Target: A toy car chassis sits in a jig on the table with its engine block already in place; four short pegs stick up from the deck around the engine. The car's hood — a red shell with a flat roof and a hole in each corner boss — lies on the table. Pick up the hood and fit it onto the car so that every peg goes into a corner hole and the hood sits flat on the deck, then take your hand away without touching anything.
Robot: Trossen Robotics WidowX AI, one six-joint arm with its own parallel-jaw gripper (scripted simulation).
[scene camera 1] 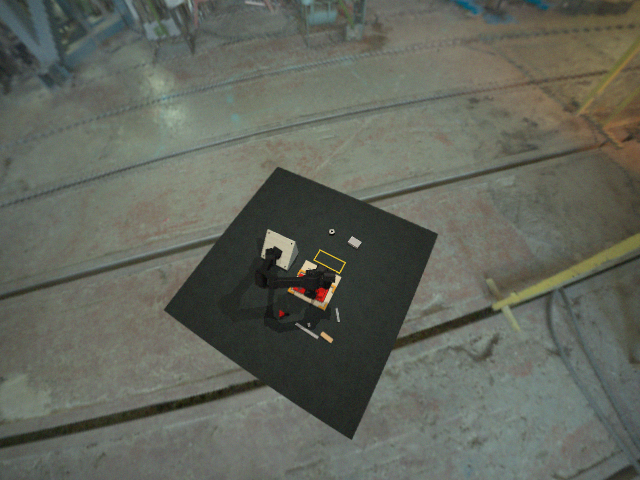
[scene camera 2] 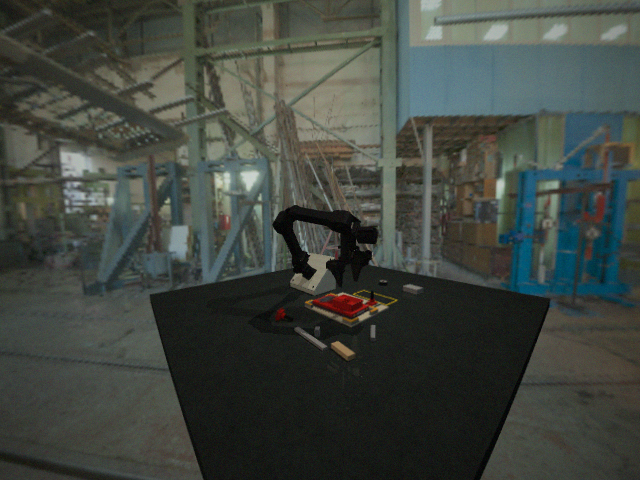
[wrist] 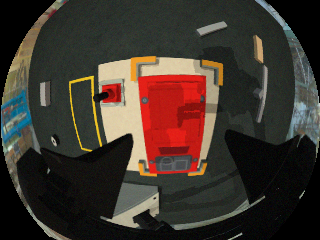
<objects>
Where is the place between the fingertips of the gripper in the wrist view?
182, 137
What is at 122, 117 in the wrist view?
A beige jig.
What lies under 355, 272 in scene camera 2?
The gripper.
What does the gripper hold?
Nothing.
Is the gripper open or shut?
Open.
</objects>
